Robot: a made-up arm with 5 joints. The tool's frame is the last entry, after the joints. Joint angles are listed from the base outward. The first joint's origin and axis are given. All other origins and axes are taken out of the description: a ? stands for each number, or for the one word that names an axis. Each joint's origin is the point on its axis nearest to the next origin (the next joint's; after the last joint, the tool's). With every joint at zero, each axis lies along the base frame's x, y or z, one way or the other. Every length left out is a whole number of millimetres.
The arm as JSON. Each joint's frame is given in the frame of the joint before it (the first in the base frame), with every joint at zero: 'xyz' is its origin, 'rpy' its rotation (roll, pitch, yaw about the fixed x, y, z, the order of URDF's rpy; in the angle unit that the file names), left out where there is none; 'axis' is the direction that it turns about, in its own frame. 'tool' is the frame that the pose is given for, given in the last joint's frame.
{
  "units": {
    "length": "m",
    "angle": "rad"
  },
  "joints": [
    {
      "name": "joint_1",
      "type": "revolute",
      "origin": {
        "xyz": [
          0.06,
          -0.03,
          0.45
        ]
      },
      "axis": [
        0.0,
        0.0,
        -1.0
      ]
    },
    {
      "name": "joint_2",
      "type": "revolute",
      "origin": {
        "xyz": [
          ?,
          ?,
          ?
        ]
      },
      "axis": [
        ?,
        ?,
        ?
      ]
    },
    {
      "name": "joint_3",
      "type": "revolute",
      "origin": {
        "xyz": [
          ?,
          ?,
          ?
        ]
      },
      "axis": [
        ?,
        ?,
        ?
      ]
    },
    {
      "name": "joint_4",
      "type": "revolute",
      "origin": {
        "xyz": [
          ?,
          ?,
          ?
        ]
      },
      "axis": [
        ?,
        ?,
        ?
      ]
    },
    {
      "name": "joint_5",
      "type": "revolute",
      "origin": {
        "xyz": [
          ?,
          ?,
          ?
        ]
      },
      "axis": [
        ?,
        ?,
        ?
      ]
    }
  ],
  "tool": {
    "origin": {
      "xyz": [
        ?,
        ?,
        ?
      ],
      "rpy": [
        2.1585,
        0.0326,
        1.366
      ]
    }
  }
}
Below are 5 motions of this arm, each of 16 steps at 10 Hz.
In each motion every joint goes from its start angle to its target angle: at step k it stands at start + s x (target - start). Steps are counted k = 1, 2, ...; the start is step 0. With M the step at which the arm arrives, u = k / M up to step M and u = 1 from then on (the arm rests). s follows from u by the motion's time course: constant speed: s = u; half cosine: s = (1 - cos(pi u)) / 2; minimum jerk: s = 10 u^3 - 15 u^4 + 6 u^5.
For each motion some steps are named. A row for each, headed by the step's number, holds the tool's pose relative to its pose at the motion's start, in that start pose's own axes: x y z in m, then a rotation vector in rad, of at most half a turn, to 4 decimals.
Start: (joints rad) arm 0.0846 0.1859 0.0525 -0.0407 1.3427
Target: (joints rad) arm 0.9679 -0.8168 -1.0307 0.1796 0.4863
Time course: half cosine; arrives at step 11
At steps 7, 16:
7: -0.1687 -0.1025 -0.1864 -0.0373 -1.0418 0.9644
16: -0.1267 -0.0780 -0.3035 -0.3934 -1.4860 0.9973

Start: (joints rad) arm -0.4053 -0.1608 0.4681 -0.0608 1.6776
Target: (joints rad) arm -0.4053 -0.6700 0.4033 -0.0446 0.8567
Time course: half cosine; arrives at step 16
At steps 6, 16:
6: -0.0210 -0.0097 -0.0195 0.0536 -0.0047 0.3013
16: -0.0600 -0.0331 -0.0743 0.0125 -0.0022 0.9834

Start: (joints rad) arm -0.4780 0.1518 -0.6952 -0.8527 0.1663
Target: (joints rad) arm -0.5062 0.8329 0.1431 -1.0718 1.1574
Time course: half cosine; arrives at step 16
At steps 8, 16:
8: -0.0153 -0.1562 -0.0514 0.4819 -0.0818 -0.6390
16: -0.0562 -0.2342 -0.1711 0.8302 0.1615 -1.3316

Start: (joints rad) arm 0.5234 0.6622 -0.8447 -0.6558 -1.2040
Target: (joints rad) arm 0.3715 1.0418 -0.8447 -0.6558 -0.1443
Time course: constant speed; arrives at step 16
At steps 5, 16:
5: -0.0320 -0.0292 0.0117 0.0301 -0.2418 -0.2107
16: -0.1007 -0.0979 0.0138 0.1894 -0.6781 -0.7639

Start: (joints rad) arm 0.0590 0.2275 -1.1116 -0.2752 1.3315
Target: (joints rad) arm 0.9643 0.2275 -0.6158 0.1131 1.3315
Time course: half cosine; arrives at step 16
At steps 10, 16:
10: -0.0294 -0.1238 0.0435 0.4213 0.0855 -0.7538
16: -0.0718 -0.1747 0.0489 0.7141 0.1127 -1.0118

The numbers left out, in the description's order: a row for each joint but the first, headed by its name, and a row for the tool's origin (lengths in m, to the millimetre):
joint_2: xyz 0.04 0.01 0.0, axis 0.0 1.0 0.0
joint_3: xyz 0.03 0.0 0.14, axis 0.0 1.0 0.0
joint_4: xyz 0.16 0.0 0.03, axis 0.0 1.0 0.0
joint_5: xyz -0.01 0.0 0.01, axis -1.0 0.0 0.0
tool: xyz 0.0 0.02 -0.02

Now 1 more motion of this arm.
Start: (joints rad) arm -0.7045 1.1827 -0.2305 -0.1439 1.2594
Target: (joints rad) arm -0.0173 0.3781 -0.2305 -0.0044 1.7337
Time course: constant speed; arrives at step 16
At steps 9, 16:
9: -0.1220 -0.1149 -0.0056 0.2464 -0.3887 0.1576
16: -0.1740 -0.2208 -0.0624 0.5557 -0.6818 0.1710

